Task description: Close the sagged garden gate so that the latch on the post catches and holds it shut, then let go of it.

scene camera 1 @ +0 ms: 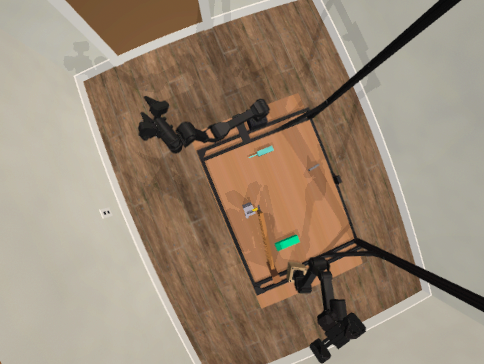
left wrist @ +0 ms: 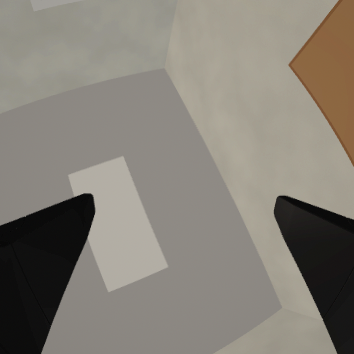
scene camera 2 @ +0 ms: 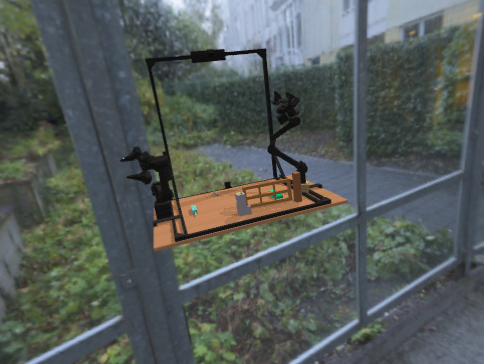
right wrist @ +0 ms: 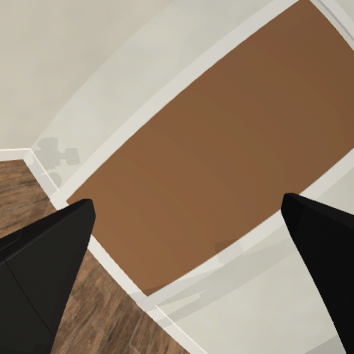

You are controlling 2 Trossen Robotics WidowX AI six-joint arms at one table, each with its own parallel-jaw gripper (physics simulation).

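Seen in the pictures: left gripper, fingertip midpoint: [scene camera 1: 333, 346] [left wrist: 186, 204] [scene camera 2: 280, 91]; right gripper, fingertip midpoint: [scene camera 1: 143, 104] [scene camera 2: 123, 168] [right wrist: 189, 205]; left arm's base, link origin: [scene camera 1: 298, 275] [scene camera 2: 301, 182]; right arm's base, link origin: [scene camera 1: 257, 115].
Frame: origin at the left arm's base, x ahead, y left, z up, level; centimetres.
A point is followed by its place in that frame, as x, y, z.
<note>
The wooden garden gate [scene camera 1: 264, 235] @(24.2, 26.3, 8.5) [scene camera 2: 259, 195] @(25.7, 26.9, 1.0) stands upright, running from the brown hinge post [scene camera 1: 274, 276] @(3.3, 17.8, 11.9) [scene camera 2: 297, 187] @(1.5, 18.4, 2.6) to beside the grey latch post [scene camera 1: 248, 210] @(36.2, 36.9, 6.2) [scene camera 2: 241, 204] @(35.1, 39.0, -0.2). A small yellow part [scene camera 1: 255, 210] @(36.7, 33.0, 5.8) lies between the gate's free end and the latch post. The views are too small to tell whether the latch has caught. My left gripper [scene camera 1: 338, 343] @(8.6, 11.4, 64.0) [scene camera 2: 283, 95] @(8.6, 11.4, 64.0) [left wrist: 186, 204] @(8.6, 11.4, 64.0) is open and empty, far from the gate, high above the table. My right gripper [scene camera 1: 143, 116] [scene camera 2: 124, 168] @(75.2, 87.0, 38.7) [right wrist: 189, 205] @(75.2, 87.0, 38.7) is open and empty, beyond the table's left end in scene camera 2.
A green block [scene camera 1: 287, 243] @(17.8, 8.7, -4.3) [scene camera 2: 276, 195] @(16.6, 13.9, -4.3) lies beside the gate. A teal tool [scene camera 1: 265, 151] @(71.6, 31.2, -4.8) [scene camera 2: 194, 209] @(70.1, 34.4, -4.8) and a small grey piece [scene camera 1: 314, 167] @(67.1, -1.2, -5.9) [scene camera 2: 216, 193] @(65.9, 0.7, -5.9) lie farther off. A tan bracket [scene camera 1: 296, 266] @(4.7, 1.3, -1.9) is near the left arm's base. A black frame [scene camera 2: 267, 90] @(24.1, -37.1, 66.0) rises over the table.
</note>
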